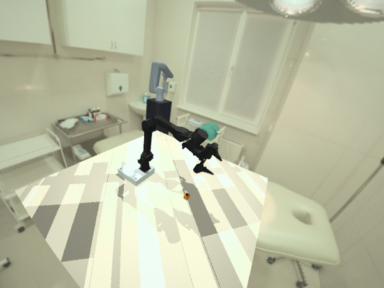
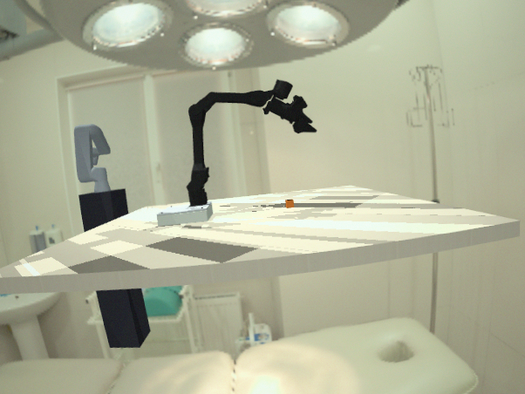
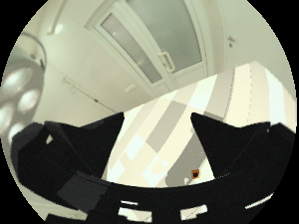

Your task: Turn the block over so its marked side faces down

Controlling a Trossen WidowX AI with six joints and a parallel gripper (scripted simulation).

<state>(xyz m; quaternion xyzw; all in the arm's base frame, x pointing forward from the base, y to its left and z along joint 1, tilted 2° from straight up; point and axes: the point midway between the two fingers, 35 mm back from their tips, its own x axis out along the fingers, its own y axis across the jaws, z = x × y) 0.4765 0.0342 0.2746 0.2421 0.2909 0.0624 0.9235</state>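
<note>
My gripper tip is 30 cm above the orange block, 13 cm past it and 2 cm to the left of it.
</note>
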